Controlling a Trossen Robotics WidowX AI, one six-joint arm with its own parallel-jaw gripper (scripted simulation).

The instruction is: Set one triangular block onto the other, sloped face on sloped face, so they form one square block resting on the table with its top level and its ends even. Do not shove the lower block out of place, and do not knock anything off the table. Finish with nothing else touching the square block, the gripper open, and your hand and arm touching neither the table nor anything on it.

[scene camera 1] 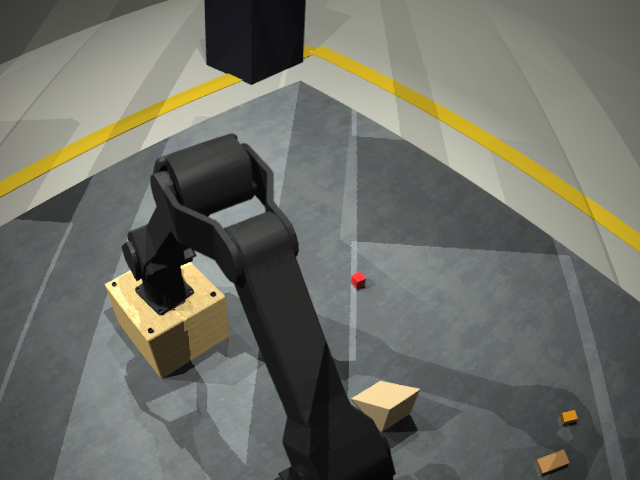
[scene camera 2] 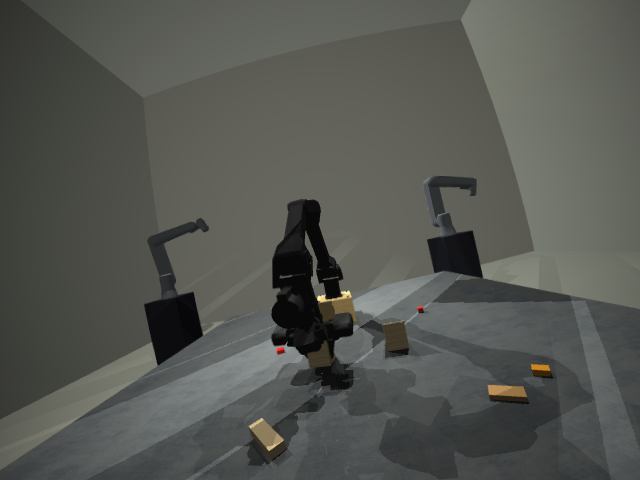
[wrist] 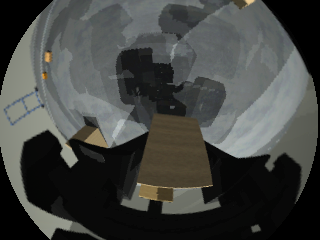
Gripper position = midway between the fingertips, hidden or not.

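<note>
You'd find the gripper (scene camera 2: 321,358) in scene camera 2, and the wrist view has the gripper (wrist: 172,136) too.
</note>
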